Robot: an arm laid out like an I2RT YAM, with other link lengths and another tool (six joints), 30 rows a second.
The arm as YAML. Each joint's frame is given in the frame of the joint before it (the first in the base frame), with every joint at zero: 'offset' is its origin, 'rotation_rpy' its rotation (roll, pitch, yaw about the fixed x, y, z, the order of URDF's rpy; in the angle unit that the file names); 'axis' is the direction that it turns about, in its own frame. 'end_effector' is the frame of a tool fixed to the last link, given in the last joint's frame.
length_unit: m
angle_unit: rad
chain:
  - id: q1
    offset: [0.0, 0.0, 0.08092]
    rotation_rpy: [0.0, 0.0, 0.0]
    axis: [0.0, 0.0, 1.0]
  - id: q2
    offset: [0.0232, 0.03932, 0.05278]
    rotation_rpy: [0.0, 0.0, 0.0]
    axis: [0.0, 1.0, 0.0]
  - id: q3
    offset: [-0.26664, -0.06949, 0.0]
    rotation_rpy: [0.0, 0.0, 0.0]
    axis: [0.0, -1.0, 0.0]
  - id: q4
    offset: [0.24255, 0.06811, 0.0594]
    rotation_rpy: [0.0, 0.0, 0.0]
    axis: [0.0, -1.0, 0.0]
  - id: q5
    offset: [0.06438, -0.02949, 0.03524]
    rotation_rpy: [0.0, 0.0, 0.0]
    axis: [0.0, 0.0, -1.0]
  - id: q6
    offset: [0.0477, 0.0, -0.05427]
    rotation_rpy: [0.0, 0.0, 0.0]
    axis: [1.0, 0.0, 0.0]
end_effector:
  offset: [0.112, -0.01, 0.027]
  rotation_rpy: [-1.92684, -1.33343, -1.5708]
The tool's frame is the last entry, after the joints.
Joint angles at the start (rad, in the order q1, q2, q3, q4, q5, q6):
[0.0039, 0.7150, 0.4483, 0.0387, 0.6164, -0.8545]
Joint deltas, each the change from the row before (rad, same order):
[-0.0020, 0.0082, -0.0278, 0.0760, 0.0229, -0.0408]
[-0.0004, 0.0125, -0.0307, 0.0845, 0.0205, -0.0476]
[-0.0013, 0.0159, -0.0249, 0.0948, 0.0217, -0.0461]
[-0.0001, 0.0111, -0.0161, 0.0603, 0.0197, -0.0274]
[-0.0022, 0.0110, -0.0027, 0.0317, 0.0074, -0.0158]
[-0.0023, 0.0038, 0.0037, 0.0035, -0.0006, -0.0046]
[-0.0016, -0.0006, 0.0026, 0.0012, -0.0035, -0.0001]
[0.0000, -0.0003, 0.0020, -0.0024, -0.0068, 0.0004]
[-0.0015, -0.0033, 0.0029, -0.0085, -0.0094, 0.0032]
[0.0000, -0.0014, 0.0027, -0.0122, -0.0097, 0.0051]
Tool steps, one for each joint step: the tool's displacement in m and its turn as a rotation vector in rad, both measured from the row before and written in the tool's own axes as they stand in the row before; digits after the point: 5 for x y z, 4 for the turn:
[-0.00065, 0.00087, 0.00284, -0.0391, 0.0162, -0.0121]
[-0.00073, -0.00044, 0.00230, -0.0369, 0.0194, -0.0168]
[0.00156, 0.00230, 0.00311, -0.0453, 0.0195, -0.0060]
[-0.00007, 0.00187, 0.00199, -0.0319, 0.0066, -0.0043]
[0.00114, 0.00120, 0.00200, -0.0164, 0.0041, -0.0028]
[0.00093, 0.00059, 0.00103, -0.0030, 0.0013, -0.0020]
[0.00117, 0.00090, 0.00046, -0.0010, 0.0025, 0.0039]
[0.00113, -0.00035, -0.00024, 0.0048, 0.0044, 0.0020]
[0.00091, -0.00010, -0.00034, 0.0068, 0.0035, 0.0032]
[0.00043, -0.00135, -0.00077, 0.0113, 0.0024, 0.0009]

